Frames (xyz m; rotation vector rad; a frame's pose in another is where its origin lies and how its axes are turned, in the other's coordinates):
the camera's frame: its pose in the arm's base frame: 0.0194 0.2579 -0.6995 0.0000 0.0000 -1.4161
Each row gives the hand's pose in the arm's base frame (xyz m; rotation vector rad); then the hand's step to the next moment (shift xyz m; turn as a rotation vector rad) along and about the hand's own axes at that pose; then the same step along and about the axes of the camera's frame.
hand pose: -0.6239 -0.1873 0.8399 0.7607 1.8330 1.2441
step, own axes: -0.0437 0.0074 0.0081 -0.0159 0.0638 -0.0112
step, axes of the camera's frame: 0.0334 0.0251 0.0169 -0.0033 0.0024 0.0666
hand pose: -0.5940 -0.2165 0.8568 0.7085 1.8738 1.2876
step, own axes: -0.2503 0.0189 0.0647 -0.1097 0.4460 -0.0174
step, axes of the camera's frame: 0.1821 0.1708 0.0697 -0.0484 0.0707 0.4516
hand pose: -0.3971 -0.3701 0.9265 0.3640 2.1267 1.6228
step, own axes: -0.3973 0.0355 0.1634 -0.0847 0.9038 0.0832
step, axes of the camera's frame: 0.0996 0.4133 0.0713 -0.2687 0.1077 0.8644
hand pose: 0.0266 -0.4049 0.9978 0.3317 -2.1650 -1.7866
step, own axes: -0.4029 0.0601 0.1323 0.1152 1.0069 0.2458
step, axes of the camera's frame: -0.2282 0.3624 -0.0011 -0.3987 -0.1197 0.9562
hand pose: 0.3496 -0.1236 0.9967 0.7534 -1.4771 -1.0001
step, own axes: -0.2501 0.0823 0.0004 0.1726 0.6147 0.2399
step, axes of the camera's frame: -0.2472 0.0832 -0.0360 -0.1852 -0.1874 0.6291
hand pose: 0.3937 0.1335 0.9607 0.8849 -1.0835 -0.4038
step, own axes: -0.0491 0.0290 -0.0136 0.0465 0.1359 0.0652
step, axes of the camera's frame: -0.0578 -0.0044 -0.0086 -0.0314 -0.0501 0.1462
